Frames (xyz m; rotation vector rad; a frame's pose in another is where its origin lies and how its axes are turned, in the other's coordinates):
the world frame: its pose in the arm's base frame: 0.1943 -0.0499 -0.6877 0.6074 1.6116 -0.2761
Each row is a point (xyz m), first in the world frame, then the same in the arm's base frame.
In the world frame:
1: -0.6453 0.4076 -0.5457
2: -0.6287 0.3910 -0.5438
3: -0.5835 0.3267 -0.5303
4: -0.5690 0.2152 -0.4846
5: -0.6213 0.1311 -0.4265
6: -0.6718 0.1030 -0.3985
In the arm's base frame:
1: -0.0301 0.4257 0.0893
2: -0.0379 0.4146 0.0700
3: -0.0621 0.3644 0.0130
4: -0.0834 0.2517 -0.0268
5: -0.0775 0.1406 0.0015
6: -0.0673 0.0917 0.0418

